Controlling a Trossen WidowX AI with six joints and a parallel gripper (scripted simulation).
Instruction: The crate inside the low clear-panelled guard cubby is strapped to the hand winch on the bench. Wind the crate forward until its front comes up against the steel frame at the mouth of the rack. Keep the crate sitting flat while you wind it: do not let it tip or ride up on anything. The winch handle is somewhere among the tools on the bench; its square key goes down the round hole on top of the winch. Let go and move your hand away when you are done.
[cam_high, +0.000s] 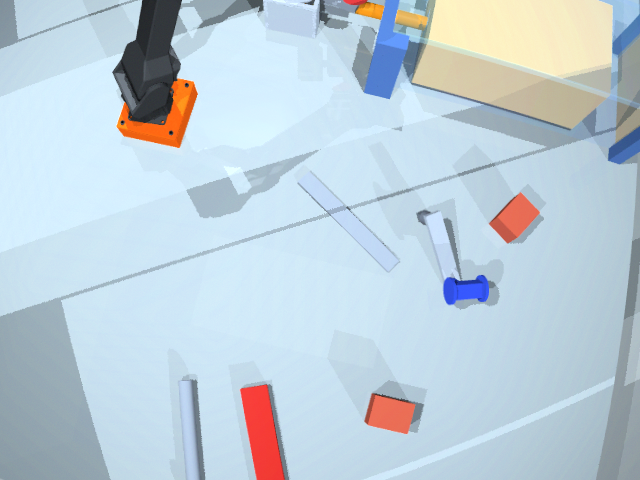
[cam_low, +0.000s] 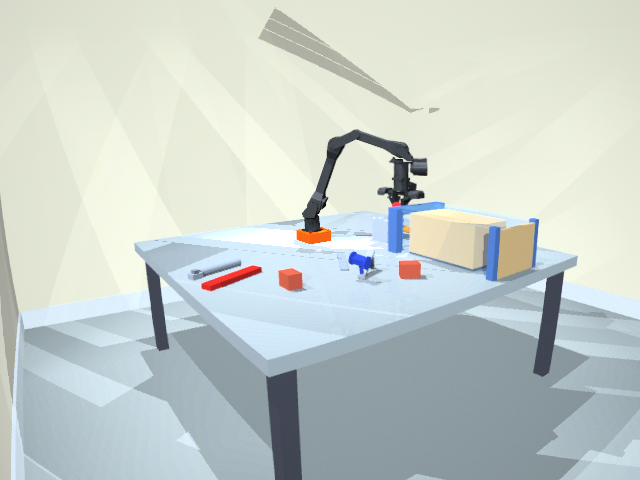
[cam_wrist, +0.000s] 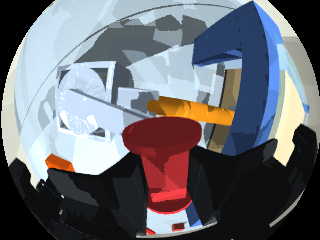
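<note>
My gripper tip is 6 cm short of the blue steel frame, 2 cm to the right of it and 1 cm above it. The rest, counted from my gripper tip: red knob 2 cm above; round winch 11 cm behind, 8 cm below, 2 cm to the left; grey crank handle 4 cm behind, 1 cm to the left, 1 cm below.
</note>
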